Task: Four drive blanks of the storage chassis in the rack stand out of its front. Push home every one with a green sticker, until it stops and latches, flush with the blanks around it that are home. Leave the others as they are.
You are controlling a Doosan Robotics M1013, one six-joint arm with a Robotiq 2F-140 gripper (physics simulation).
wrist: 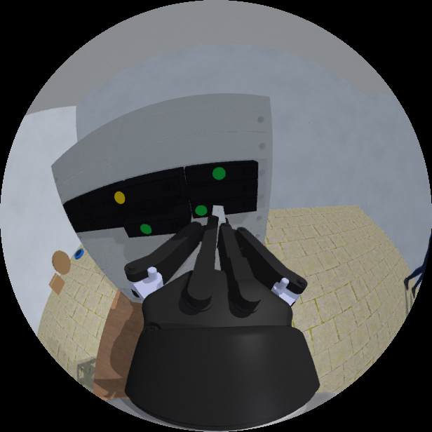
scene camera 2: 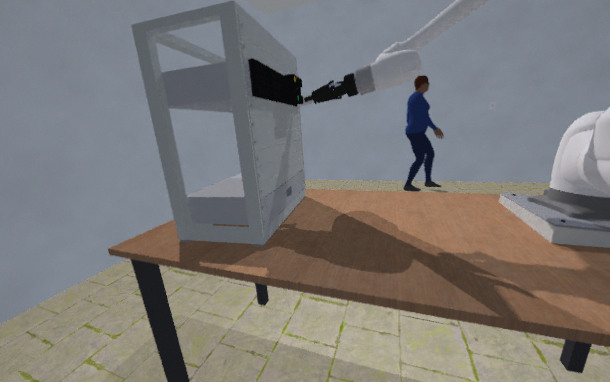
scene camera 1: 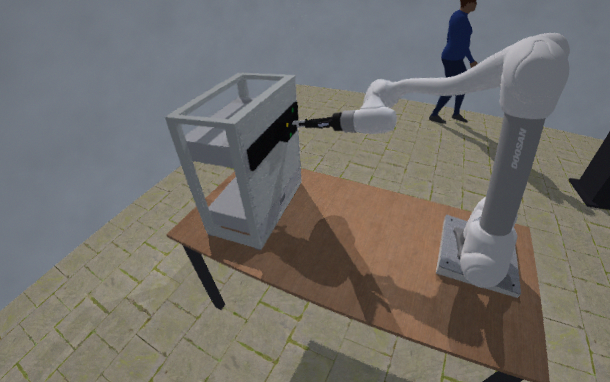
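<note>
The storage chassis is a black band (scene camera 1: 267,142) (scene camera 2: 267,84) (wrist: 222,191) in the rack's front. In the wrist view, a green-stickered blank (wrist: 219,173) at the top right looks flush. Another green-stickered blank (wrist: 201,210), at the bottom right, looks in line with those above it. A third green-stickered blank (wrist: 146,229), bottom row further left, stands out. A yellow-stickered blank (wrist: 119,197) (scene camera 2: 295,79) at upper left also stands out. My gripper (scene camera 1: 296,123) (scene camera 2: 304,101) (wrist: 216,213) is shut and empty, its tips at the bottom right blank's face; contact cannot be told. They partly hide it.
The grey rack (scene camera 1: 245,185) (scene camera 2: 245,165) stands at one end of the wooden table (scene camera 1: 370,215) (scene camera 2: 380,210). The arm's base plate (scene camera 1: 450,250) (scene camera 2: 540,220) is at the other end. A person in blue (scene camera 1: 457,40) (scene camera 2: 420,115) is beyond the table.
</note>
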